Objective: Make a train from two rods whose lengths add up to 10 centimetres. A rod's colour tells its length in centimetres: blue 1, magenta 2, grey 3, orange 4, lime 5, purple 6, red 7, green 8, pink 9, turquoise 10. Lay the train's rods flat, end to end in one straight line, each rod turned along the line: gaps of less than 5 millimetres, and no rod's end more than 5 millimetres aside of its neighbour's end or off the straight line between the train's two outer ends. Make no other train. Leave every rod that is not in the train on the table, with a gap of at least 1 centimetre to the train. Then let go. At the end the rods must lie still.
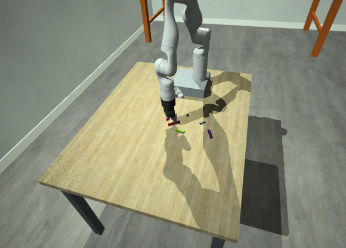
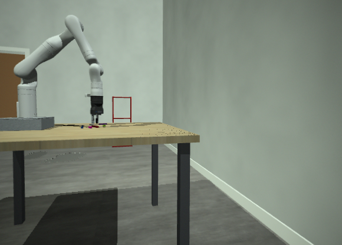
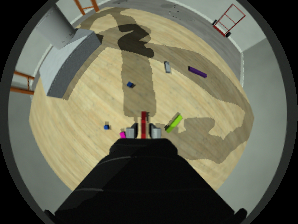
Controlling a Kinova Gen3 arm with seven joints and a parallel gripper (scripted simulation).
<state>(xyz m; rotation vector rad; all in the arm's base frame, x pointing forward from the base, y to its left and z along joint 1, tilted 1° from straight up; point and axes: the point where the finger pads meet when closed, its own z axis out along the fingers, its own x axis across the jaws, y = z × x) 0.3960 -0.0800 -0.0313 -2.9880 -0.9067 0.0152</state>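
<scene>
Now: the red rod 4 cm below my hand. Also, from my hand: grey rod (16 cm to the left, 4 cm below, 3 cm behind); lime rod (6 cm ahead, 4 cm to the left, 4 cm below); magenta rod (5 cm to the right, 4 cm below, 3 cm behind).
</scene>
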